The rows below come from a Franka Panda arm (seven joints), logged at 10 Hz.
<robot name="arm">
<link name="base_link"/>
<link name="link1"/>
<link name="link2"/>
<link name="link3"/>
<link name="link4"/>
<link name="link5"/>
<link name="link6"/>
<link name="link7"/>
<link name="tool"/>
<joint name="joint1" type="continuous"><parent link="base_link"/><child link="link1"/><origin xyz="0 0 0.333" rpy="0 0 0"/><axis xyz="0 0 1"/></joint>
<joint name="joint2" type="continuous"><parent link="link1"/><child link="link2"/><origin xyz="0 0 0" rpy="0 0 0"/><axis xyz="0 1 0"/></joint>
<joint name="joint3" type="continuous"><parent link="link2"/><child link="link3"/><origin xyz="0 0 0.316" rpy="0 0 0"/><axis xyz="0 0 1"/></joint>
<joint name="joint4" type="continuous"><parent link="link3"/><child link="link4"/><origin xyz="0.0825 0 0" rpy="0 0 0"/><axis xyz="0 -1 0"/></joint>
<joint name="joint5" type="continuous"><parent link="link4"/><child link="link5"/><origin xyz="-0.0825 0 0.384" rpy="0 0 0"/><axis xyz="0 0 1"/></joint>
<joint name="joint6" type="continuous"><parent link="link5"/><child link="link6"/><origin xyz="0 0 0" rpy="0 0 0"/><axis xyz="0 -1 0"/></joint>
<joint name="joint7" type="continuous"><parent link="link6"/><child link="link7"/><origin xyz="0.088 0 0" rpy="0 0 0"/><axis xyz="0 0 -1"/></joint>
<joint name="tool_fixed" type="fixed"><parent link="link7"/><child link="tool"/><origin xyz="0 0 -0.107" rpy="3.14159 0 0"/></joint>
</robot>
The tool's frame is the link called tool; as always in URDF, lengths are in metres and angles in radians. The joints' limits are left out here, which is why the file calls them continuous.
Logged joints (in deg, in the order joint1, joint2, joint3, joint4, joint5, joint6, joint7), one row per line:
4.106 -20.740 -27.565 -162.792 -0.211 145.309 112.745
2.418 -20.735 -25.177 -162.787 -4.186 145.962 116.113
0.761 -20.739 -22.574 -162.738 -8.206 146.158 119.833
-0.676 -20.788 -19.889 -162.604 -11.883 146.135 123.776
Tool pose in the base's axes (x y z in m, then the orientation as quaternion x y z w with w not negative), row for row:
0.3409 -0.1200 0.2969 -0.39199 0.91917 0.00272 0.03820
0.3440 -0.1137 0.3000 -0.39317 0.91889 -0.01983 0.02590
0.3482 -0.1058 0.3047 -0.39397 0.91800 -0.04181 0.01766
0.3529 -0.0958 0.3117 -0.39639 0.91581 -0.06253 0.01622
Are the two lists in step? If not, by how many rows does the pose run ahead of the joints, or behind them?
The pose runs 2 rows ahead of the joints: the pose in row i belongs to the joints in row i + 2.
